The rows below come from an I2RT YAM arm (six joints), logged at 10 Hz.
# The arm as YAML. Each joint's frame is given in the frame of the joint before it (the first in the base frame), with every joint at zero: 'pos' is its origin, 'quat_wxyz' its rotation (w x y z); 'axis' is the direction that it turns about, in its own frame. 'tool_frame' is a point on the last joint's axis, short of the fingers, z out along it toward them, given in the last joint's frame.
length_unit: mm
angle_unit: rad
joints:
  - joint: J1
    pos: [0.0, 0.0, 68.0]
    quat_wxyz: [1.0, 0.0, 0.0, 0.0]
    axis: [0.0, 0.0, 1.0]
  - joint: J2
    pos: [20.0, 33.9, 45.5]
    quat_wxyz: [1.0, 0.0, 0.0, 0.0]
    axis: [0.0, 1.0, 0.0]
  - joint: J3
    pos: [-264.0, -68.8, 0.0]
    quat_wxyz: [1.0, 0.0, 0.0, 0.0]
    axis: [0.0, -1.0, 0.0]
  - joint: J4
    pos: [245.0, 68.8, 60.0]
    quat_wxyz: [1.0, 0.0, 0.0, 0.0]
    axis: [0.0, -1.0, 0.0]
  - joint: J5
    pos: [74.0, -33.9, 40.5]
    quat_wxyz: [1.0, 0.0, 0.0, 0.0]
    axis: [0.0, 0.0, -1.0]
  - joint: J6
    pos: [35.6, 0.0, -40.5]
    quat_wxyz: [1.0, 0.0, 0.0, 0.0]
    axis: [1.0, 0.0, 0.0]
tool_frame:
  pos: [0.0, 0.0, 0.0]
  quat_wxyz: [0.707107, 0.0, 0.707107, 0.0]
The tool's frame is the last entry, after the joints.
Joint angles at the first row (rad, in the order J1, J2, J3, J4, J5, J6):
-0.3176 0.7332 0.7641 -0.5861 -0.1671 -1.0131
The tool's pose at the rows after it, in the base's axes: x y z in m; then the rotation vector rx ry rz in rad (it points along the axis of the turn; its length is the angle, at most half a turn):
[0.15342 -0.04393 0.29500 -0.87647 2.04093 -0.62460]
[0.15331 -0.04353 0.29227 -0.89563 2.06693 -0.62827]
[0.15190 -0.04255 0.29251 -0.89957 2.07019 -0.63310]
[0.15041 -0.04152 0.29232 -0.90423 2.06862 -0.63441]
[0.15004 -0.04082 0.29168 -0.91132 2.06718 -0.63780]
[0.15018 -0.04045 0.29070 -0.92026 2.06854 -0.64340]
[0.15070 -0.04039 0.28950 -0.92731 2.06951 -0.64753]
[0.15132 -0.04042 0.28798 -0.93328 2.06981 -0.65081]
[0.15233 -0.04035 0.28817 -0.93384 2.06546 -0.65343]
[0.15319 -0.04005 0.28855 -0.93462 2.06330 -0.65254]
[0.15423 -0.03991 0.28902 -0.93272 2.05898 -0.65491]
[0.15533 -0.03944 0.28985 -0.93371 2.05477 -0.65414]
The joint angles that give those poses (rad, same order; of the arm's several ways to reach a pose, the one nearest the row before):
-0.3099 0.7382 0.7563 -0.6060 -0.1395 -1.0464
-0.3038 0.7439 0.7563 -0.6269 -0.1216 -1.0585
-0.2986 0.7379 0.7570 -0.6360 -0.1131 -1.0599
-0.2945 0.7302 0.7547 -0.6413 -0.1105 -1.0615
-0.2900 0.7271 0.7517 -0.6416 -0.1065 -1.0654
-0.2860 0.7271 0.7487 -0.6413 -0.1002 -1.0715
-0.2838 0.7287 0.7449 -0.6381 -0.0963 -1.0768
-0.2823 0.7302 0.7395 -0.6327 -0.0936 -1.0815
-0.2797 0.7330 0.7394 -0.6256 -0.0922 -1.0814
-0.2762 0.7363 0.7411 -0.6228 -0.0912 -1.0798
-0.2731 0.7392 0.7418 -0.6156 -0.0890 -1.0775
-0.2682 0.7432 0.7449 -0.6117 -0.0879 -1.0754

